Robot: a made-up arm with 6 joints.
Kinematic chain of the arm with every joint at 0, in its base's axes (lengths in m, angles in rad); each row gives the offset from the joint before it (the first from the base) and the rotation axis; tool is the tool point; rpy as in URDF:
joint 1: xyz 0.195 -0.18 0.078 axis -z
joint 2: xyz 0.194 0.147 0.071 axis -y
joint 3: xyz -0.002 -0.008 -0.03 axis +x
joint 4: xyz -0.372 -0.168 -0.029 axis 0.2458 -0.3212 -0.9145
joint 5: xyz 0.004 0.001 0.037 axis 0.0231 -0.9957 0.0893
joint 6: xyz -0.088 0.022 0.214 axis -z
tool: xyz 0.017 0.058 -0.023 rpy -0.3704 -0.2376 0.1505
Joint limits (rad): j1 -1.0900..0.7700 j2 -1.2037..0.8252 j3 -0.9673..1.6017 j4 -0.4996..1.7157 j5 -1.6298..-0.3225 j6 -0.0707..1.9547
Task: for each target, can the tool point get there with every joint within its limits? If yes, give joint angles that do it. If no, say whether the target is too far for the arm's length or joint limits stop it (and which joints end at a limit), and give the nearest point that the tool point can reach.
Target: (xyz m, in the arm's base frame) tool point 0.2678 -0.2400 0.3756
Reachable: yes | joints 0.4240 -1.0019 0.6092 -0.1952 -0.8272 1.0040
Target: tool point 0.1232 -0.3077 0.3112
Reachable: yes | joints -0.1185 -0.3093 0.4559 0.6558 -0.6691 0.5714
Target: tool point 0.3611 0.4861 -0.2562
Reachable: no: joint limits stop it (at a limit: joint 2, joint 3, joint 5) | nearest point 0.2648 0.1000 -0.2562 | short by 0.398 m
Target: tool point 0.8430 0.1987 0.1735
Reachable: no: joint limits stop it (at a limit: joint 2, joint 3, joint 6) | nearest point 0.5013 -0.0010 0.4200 | short by 0.466 m
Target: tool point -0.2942 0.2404 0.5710
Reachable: no: joint limits stop it (at a limit: joint 3, joint 4, joint 5, joint 6) | nearest point -0.0714 0.0490 0.4256 | short by 0.328 m
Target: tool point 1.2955 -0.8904 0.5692
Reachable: no: too far | nearest point 0.5294 -0.3774 0.5469 | short by 0.922 m
